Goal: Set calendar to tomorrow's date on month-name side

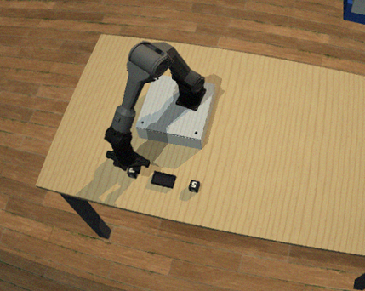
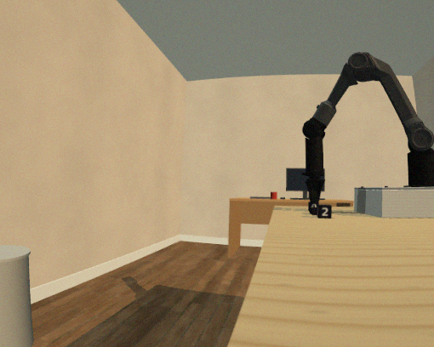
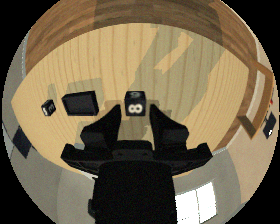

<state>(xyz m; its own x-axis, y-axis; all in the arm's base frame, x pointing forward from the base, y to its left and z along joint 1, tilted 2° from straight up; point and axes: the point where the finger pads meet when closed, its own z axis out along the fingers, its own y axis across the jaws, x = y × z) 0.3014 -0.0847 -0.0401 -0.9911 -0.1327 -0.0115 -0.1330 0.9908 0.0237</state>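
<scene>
The black calendar cube is 210 mm to the left of my hand, 30 mm behind it and 20 mm below it. Round my hand: calendar tray 110 mm to the left, 30 mm below, 10 mm behind.
</scene>
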